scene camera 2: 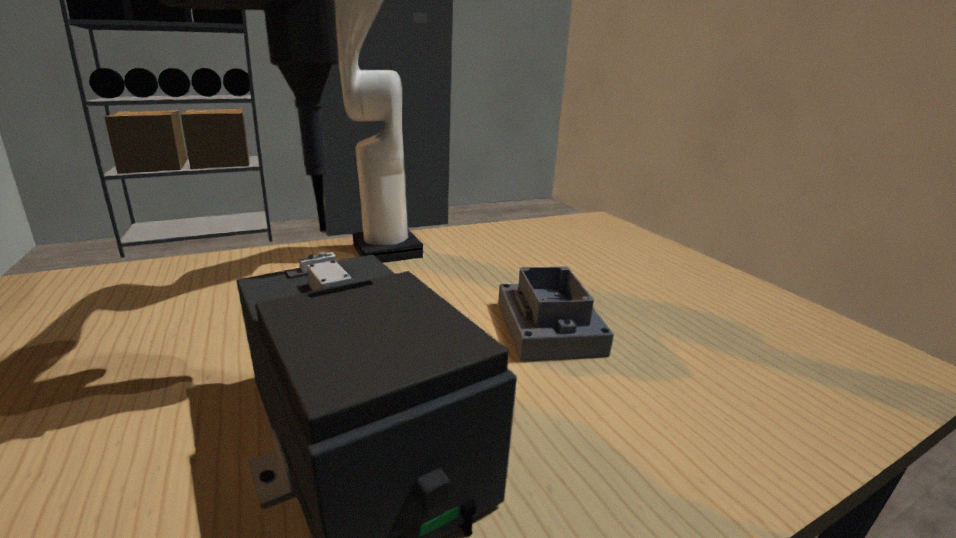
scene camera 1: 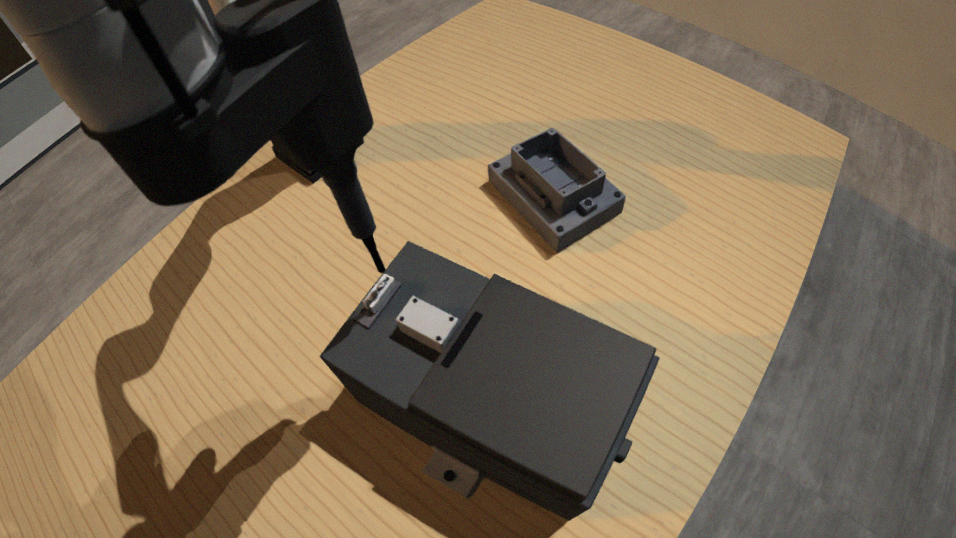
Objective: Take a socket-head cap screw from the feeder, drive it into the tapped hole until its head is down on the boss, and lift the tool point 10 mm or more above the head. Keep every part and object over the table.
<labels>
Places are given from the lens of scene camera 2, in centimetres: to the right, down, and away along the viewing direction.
grey base block (scene camera 2: pixel 548 343): 10, 10, 61
</labels>
